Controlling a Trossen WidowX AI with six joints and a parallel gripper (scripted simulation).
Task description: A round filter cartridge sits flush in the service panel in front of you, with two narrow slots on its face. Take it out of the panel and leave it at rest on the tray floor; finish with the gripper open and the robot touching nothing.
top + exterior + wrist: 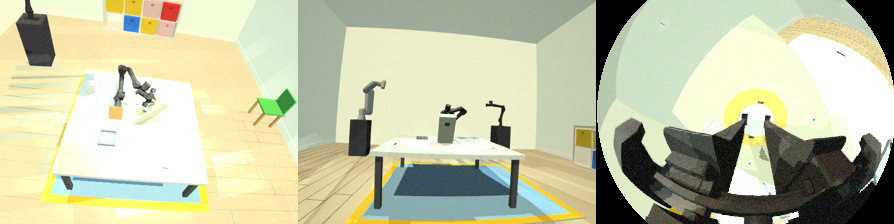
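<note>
Right now my gripper tip is 2 cm short of the filter cartridge and 1 cm above it. The rest, counted from my gripper tip: shallow square tray: 44 cm behind, 25 cm below, 24 cm to the right; then service panel: 9 cm below, 3 cm behind.
</note>
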